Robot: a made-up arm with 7 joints. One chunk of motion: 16 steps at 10 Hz.
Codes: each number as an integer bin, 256 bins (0 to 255) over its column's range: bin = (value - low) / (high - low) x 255, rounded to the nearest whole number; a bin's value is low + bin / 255 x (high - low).
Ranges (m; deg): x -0.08..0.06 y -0.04..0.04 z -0.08..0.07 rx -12..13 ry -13..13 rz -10..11
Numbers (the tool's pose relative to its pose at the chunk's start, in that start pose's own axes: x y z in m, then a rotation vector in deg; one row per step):
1: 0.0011 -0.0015 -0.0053 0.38 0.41 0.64
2: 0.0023 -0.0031 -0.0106 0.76 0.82 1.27
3: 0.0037 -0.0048 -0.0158 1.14 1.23 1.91
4: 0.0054 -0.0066 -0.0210 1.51 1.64 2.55
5: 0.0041 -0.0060 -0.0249 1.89 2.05 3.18
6: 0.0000 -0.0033 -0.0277 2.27 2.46 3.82
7: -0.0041 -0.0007 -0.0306 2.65 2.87 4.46
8: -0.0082 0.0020 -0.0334 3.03 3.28 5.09
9: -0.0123 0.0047 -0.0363 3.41 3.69 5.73
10: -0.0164 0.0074 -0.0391 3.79 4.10 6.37
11: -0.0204 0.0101 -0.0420 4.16 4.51 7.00
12: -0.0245 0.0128 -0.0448 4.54 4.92 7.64
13: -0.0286 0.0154 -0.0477 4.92 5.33 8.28
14: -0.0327 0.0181 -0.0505 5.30 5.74 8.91
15: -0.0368 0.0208 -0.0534 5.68 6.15 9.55
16: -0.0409 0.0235 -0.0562 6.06 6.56 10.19
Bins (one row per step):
1: 148 123 127 126 132 129
2: 150 118 118 130 136 137
3: 152 112 109 134 140 145
4: 156 106 100 138 144 152
5: 153 108 94 142 148 160
6: 146 117 89 146 152 168
7: 138 125 84 149 156 176
8: 131 134 79 153 160 183
9: 123 142 74 157 164 191
10: 116 151 70 161 168 199
11: 109 160 65 165 172 206
12: 101 168 60 169 176 214
13: 94 177 55 173 180 222
14: 86 185 50 176 184 230
15: 79 194 45 180 188 237
16: 71 202 40 184 192 245

